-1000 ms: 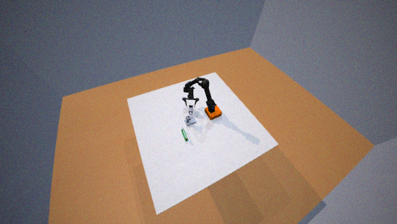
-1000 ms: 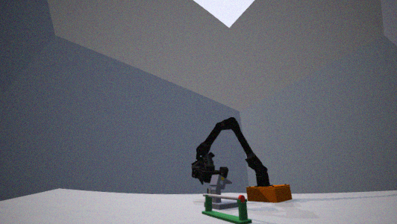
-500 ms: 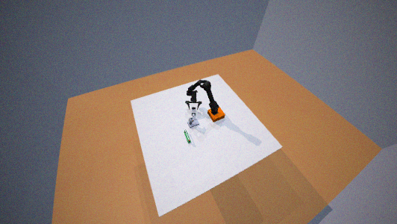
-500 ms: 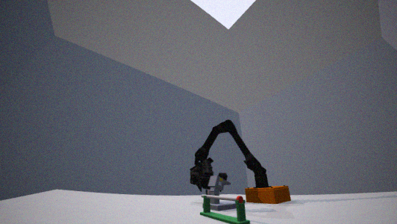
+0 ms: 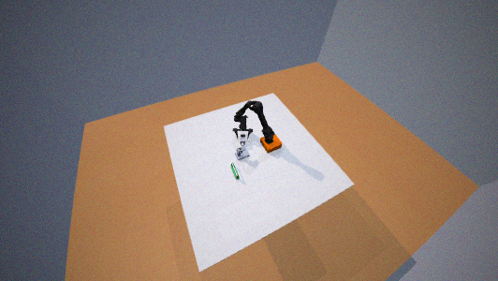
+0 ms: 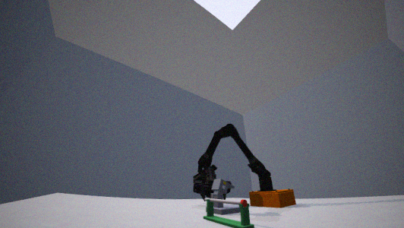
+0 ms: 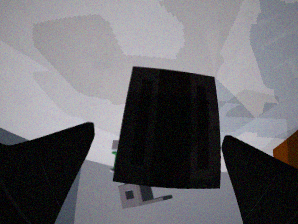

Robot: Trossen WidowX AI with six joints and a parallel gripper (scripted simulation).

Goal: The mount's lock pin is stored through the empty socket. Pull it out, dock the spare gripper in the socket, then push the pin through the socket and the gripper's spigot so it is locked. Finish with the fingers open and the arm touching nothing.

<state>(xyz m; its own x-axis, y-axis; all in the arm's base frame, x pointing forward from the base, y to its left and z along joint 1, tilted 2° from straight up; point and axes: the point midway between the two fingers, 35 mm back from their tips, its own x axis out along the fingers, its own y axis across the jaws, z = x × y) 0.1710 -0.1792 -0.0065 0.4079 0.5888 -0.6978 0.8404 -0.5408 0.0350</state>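
Now: the spare gripper 20 mm to the left of my gripper tip and 10 mm ahead of it. From my gripper tip the other things lie so: grey mount 130 mm to the left, 90 mm ahead, 30 mm above; then green cradle 250 mm to the left, 220 mm ahead.
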